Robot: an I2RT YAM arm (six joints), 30 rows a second.
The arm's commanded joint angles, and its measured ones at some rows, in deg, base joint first. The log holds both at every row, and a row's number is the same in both.
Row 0, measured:
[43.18 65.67 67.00 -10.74 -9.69 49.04]
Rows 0 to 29, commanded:
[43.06 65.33 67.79 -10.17 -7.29 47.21]
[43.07 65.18 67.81 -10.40 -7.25 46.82]
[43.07 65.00 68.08 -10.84 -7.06 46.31]
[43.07 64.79 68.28 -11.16 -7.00 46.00]
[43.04 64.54 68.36 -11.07 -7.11 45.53]
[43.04 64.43 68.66 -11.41 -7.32 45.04]
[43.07 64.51 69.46 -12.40 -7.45 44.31]
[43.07 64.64 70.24 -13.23 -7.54 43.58]
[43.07 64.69 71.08 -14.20 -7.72 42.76]
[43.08 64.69 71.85 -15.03 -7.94 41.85]
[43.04 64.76 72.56 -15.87 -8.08 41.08]
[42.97 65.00 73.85 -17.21 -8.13 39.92]
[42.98 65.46 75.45 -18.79 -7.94 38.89]
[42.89 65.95 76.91 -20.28 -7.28 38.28]
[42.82 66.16 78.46 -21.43 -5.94 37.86]
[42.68 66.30 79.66 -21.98 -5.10 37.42]
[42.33 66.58 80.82 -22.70 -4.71 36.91]
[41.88 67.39 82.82 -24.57 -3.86 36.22]
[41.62 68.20 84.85 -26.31 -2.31 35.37]
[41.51 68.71 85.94 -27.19 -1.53 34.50]
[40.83 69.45 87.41 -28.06 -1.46 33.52]
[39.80 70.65 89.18 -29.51 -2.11 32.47]
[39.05 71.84 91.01 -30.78 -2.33 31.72]
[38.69 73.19 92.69 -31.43 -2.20 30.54]
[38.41 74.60 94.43 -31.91 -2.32 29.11]
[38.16 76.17 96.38 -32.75 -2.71 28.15]
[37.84 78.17 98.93 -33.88 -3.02 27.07]
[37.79 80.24 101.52 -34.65 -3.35 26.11]
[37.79 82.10 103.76 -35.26 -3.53 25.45]
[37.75 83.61 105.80 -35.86 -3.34 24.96]
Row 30, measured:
[37.87 81.12 102.35 -33.17 -3.36 28.93]
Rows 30 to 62, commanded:
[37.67 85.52 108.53 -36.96 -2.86 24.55]
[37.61 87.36 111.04 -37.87 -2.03 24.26]
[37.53 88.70 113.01 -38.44 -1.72 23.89]
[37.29 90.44 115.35 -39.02 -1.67 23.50]
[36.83 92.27 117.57 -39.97 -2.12 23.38]
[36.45 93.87 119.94 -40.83 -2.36 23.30]
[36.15 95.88 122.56 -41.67 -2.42 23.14]
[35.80 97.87 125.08 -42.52 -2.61 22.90]
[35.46 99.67 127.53 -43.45 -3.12 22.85]
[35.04 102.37 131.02 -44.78 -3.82 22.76]
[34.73 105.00 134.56 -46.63 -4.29 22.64]
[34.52 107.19 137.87 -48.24 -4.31 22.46]
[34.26 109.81 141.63 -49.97 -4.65 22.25]
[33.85 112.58 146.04 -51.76 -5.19 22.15]
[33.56 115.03 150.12 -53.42 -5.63 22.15]
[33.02 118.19 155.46 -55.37 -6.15 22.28]
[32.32 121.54 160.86 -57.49 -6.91 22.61]
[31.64 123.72 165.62 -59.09 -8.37 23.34]
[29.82 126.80 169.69 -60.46 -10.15 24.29]
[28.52 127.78 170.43 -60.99 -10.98 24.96]
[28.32 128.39 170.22 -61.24 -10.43 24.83]
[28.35 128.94 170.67 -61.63 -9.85 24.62]
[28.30 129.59 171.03 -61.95 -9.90 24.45]
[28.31 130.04 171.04 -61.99 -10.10 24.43]
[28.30 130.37 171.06 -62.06 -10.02 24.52]
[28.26 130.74 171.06 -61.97 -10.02 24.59]
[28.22 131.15 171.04 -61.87 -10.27 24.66]
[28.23 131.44 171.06 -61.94 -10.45 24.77]
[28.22 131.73 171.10 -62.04 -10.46 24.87]
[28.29 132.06 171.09 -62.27 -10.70 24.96]
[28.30 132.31 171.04 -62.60 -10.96 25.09]
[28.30 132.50 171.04 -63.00 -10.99 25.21]
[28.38 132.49 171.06 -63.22 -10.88 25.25]
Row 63, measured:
[28.25 131.87 171.00 -60.14 -9.74 24.05]
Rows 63 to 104, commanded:
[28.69 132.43 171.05 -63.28 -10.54 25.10]
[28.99 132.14 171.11 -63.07 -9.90 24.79]
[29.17 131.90 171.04 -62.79 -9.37 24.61]
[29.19 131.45 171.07 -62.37 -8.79 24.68]
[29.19 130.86 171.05 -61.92 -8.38 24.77]
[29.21 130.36 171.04 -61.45 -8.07 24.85]
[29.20 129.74 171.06 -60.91 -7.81 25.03]
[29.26 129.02 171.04 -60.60 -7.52 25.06]
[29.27 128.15 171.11 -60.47 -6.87 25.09]
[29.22 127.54 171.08 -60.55 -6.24 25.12]
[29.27 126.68 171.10 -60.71 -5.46 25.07]
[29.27 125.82 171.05 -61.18 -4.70 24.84]
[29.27 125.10 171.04 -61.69 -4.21 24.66]
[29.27 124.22 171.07 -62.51 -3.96 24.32]
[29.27 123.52 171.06 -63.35 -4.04 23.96]
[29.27 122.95 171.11 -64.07 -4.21 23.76]
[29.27 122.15 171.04 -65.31 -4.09 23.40]
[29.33 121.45 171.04 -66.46 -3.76 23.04]
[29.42 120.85 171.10 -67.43 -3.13 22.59]
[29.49 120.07 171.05 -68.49 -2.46 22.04]
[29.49 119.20 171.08 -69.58 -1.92 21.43]
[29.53 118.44 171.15 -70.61 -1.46 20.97]
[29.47 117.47 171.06 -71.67 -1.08 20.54]
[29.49 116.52 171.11 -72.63 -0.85 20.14]
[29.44 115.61 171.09 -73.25 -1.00 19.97]
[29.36 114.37 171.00 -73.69 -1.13 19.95]
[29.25 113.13 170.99 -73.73 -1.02 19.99]
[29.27 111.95 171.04 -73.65 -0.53 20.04]
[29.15 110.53 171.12 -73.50 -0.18 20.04]
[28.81 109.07 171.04 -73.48 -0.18 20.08]
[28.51 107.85 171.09 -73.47 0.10 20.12]
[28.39 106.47 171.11 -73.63 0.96 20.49]
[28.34 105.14 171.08 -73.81 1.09 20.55]
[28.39 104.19 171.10 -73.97 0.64 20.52]
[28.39 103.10 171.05 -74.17 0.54 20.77]
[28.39 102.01 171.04 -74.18 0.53 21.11]
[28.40 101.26 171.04 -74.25 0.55 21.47]
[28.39 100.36 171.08 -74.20 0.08 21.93]
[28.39 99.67 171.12 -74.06 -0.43 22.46]
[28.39 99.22 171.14 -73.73 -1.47 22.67]
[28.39 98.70 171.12 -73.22 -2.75 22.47]
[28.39 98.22 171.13 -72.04 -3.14 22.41]
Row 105, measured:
[28.47 99.13 171.04 -73.52 -0.99 21.50]
